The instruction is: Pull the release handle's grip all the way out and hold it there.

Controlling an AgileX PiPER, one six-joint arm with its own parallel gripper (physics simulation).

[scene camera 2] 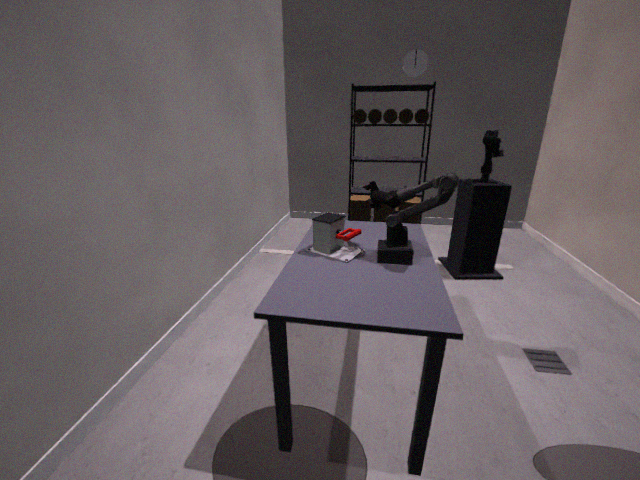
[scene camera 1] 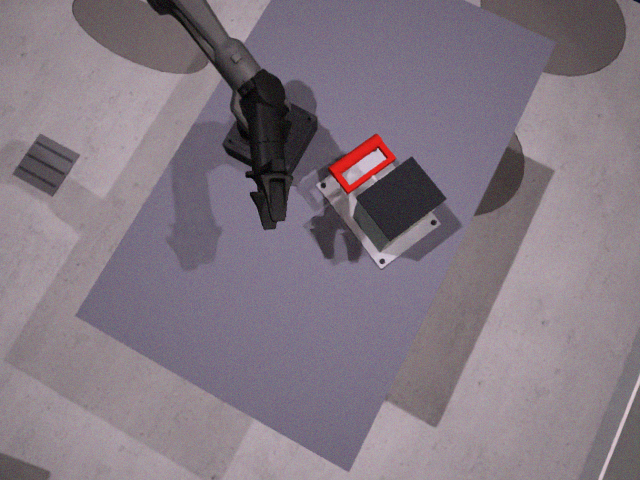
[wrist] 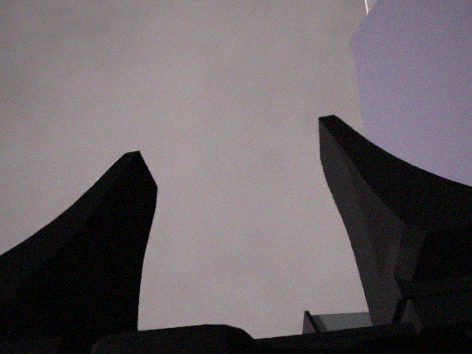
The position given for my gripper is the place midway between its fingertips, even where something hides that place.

I see my gripper (scene camera 1: pixel 273 225), a red rectangular grip (scene camera 1: pixel 374 142) and a white base plate (scene camera 1: pixel 344 204).
My gripper is seen too in the wrist view (wrist: pixel 231 154).
